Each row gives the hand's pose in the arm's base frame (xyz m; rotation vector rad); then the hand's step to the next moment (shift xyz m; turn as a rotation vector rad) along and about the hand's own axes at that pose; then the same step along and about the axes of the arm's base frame.
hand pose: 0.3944 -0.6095 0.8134 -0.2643 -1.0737 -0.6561
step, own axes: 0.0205 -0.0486 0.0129 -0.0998 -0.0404 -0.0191
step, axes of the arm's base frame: -0.0328 -0.0390 0.0187 -0.0420 -0.0047 -0.1009
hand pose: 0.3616 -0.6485 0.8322 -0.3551 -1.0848 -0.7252
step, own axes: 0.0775 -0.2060 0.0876 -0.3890 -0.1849 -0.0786
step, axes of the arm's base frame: -0.1798 -0.1243 0.0914 -0.1797 -0.0404 -0.3972
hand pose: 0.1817 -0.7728 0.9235 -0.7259 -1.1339 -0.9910
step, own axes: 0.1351 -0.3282 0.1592 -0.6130 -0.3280 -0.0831
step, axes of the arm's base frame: -0.3479 -0.0298 0.1715 -0.3327 -0.0429 -0.6146
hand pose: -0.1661 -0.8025 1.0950 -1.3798 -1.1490 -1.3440
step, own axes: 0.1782 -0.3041 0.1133 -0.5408 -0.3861 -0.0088
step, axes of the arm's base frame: -0.2773 0.1784 0.1684 -0.3756 0.0444 -0.5464
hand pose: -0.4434 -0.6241 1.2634 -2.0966 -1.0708 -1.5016
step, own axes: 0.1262 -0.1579 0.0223 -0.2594 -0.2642 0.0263
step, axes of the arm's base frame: -0.0833 0.1652 0.0844 -0.2189 0.0930 -0.2849
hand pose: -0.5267 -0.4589 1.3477 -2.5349 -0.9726 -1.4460
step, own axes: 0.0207 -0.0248 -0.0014 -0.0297 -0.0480 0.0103
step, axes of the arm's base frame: -0.0073 0.0294 0.0112 -0.0294 0.0274 -0.0410
